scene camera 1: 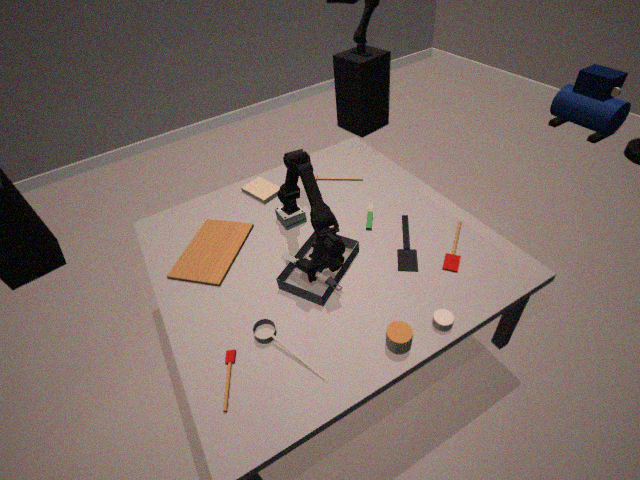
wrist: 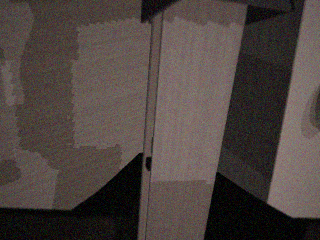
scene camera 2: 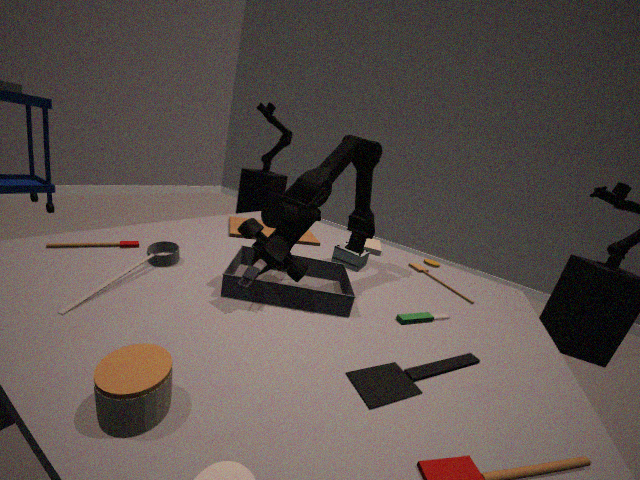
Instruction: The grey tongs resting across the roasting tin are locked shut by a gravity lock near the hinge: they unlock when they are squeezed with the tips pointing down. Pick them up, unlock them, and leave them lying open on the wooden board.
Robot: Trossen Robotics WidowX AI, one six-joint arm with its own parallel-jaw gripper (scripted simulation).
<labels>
My gripper shows in scene camera 1 (312, 281), in the wrist view and in scene camera 2. An orange-lidded tub shows in scene camera 1 and in scene camera 2; in the wrist view it is out of frame. The same spot on my gripper: (wrist: 117, 203) is (scene camera 2: 268, 266). One and the same spot on the orange-lidded tub: (scene camera 1: 399, 334) is (scene camera 2: 126, 366).
</labels>
